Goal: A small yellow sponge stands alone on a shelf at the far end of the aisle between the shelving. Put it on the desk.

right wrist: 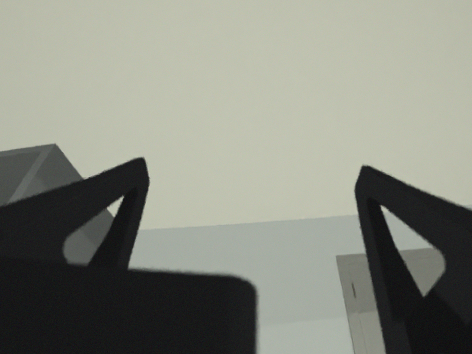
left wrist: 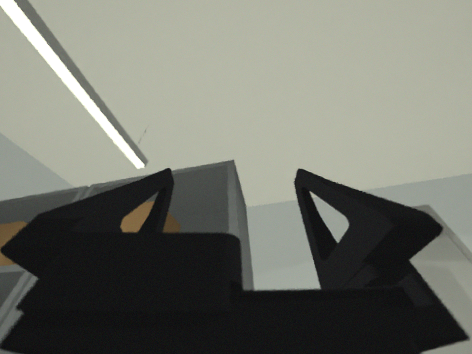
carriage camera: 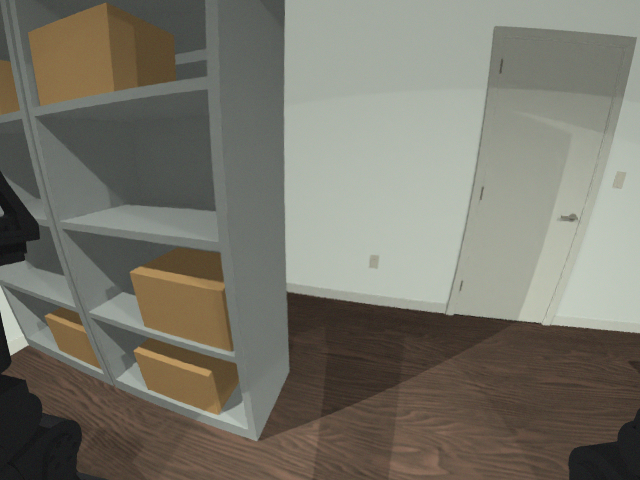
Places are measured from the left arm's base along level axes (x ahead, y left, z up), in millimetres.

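Pixels of known places: left gripper, fingertip midpoint: [left wrist: 234, 175]; right gripper, fingertip midpoint: [right wrist: 251, 173].
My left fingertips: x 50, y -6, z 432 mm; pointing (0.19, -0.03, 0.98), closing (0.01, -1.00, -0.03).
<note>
Behind a point stands the place of what it marks.
The yellow sponge and the desk do not show in any of the views. A tall grey shelf unit [carriage camera: 253, 232] {x 747, y -61, z 132 mm} [left wrist: 241, 225] {x 713, y -54, z 719 mm} stands at the left in the carriage view; the bay nearest its end panel has a bare middle shelf. My left gripper [left wrist: 234, 175] {x 50, y -6, z 432 mm} is open and empty, tilted up toward the ceiling, with the shelf unit's top behind its fingers. My right gripper [right wrist: 251, 173] {x 45, y -652, z 438 mm} is open and empty, also tilted up, with ceiling and wall behind it. Dark parts of the arms show at the left and right edges of the carriage view.
Cardboard boxes [carriage camera: 72, 56] {x 740, y 564, z 745 mm} [carriage camera: 180, 302] {x 671, y 224, z -130 mm} [carriage camera: 178, 379] {x 697, y 352, z -590 mm} stand on the upper and lower shelves. Right of the shelf unit's end panel are a white wall [carriage camera: 377, 180] {x 1849, y -674, z 206 mm} with an outlet [carriage camera: 373, 261] {x 1839, y -700, z -444 mm}, and a closed door [carriage camera: 537, 180] {x 1609, y -1779, z 308 mm} [right wrist: 362, 300] {x 1675, y -1446, z 958 mm} with a handle. A ceiling light [left wrist: 75, 82] {x 242, y 707, z 1231 mm} hangs at upper left.
</note>
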